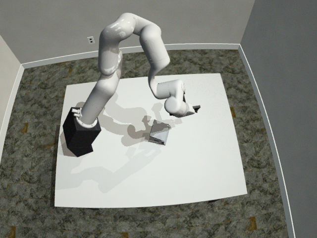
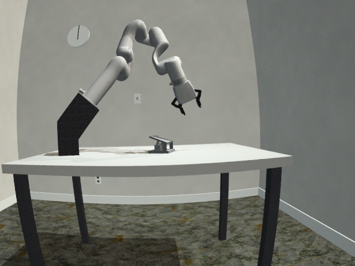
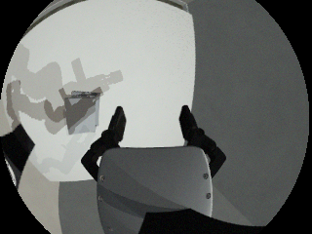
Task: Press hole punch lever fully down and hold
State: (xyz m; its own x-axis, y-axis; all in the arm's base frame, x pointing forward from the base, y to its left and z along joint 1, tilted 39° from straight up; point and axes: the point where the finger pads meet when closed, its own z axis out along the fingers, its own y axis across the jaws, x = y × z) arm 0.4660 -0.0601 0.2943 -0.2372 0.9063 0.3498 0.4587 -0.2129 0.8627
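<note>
The hole punch lever lies 170 mm behind my hand, 160 mm below it and 20 mm to the right of it. Round my hand: hole punch 180 mm below, 160 mm behind, 20 mm to the right.
</note>
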